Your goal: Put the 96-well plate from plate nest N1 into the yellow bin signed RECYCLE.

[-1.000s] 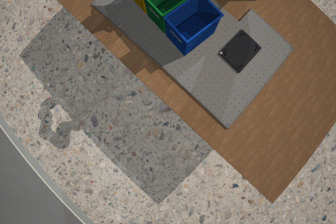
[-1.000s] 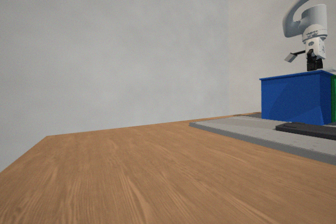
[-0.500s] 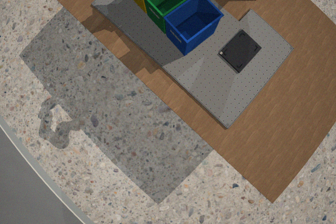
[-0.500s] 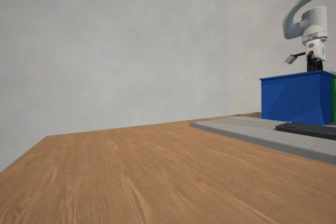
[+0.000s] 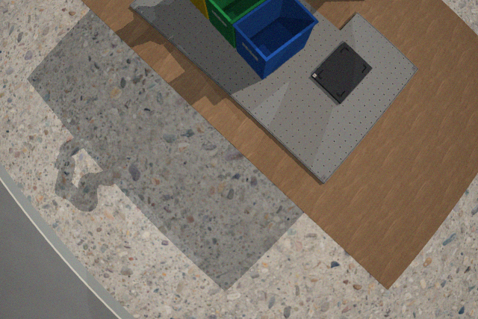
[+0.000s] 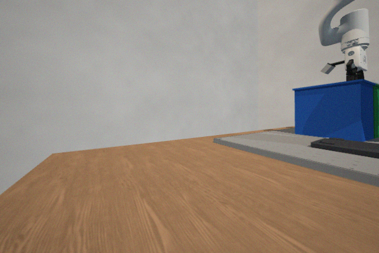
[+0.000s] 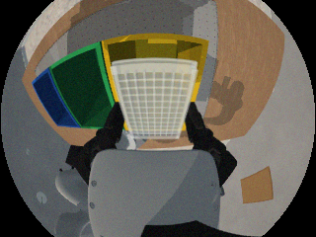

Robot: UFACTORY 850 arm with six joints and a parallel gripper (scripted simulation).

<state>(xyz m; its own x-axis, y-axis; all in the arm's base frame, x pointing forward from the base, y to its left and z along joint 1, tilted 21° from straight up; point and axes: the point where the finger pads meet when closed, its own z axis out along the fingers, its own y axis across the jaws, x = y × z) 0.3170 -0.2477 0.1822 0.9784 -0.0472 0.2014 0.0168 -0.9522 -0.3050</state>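
Now: hand 1 cm above the white 96-well plate. Round my hand: green bin (13 cm to the left, 13 cm below); then blue bin (27 cm to the left, 13 cm below); then yellow bin (13 cm below).
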